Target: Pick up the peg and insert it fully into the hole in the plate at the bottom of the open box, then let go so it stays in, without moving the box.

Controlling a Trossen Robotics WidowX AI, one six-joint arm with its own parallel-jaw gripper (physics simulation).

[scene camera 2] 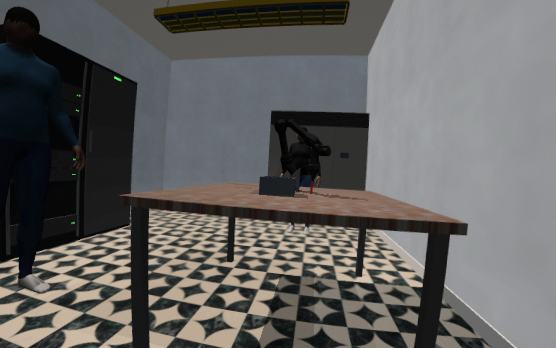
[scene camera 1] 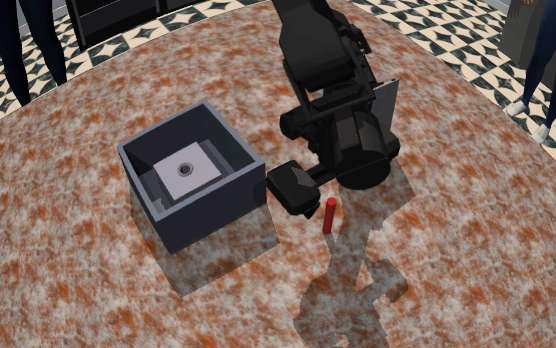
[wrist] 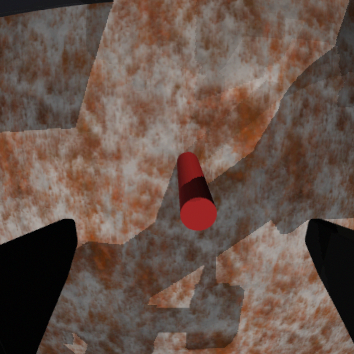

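Seen in the pictures: gripper, fingertip midpoint: (scene camera 2: 312, 180) (scene camera 1: 333, 201) (wrist: 194, 231); arm's base at its link origin: (scene camera 2: 294, 172).
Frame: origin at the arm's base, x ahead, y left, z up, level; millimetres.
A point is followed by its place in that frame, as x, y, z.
Note:
The red peg (scene camera 1: 329, 216) {189, 107, -76} (scene camera 2: 311, 187) {187, 102, -86} (wrist: 190, 172) {184, 95, -79} stands upright on the table, to the right of the box in scene view 1. The dark grey open box (scene camera 1: 215, 215) {311, -13, -87} (scene camera 2: 276, 186) {397, -116, -77} holds a pale plate (scene camera 1: 199, 155) {266, -116, -69} on its bottom, with a round hole (scene camera 1: 185, 169) {299, -115, -79} near the plate's middle. My gripper (scene camera 1: 340, 192) {186, 107, -41} (wrist: 194, 231) {186, 107, -41} is open and empty, pointing down above the peg. In the wrist view the peg's top shows between the two wide-apart fingertips, slightly right of centre. One finger is hidden behind the wrist in scene view 1.
The arm (scene camera 1: 320, 55) {226, 100, 224} reaches in from the back. A grey panel (scene camera 1: 387, 105) {-25, 41, -18} stands behind the wrist, to its right in scene view 1. The box's raised walls surround the plate. The table (scene camera 1: 75, 280) {594, -89, -127} (scene camera 2: 215, 195) {548, -406, -127} has a curved-looking far edge in scene view 1.

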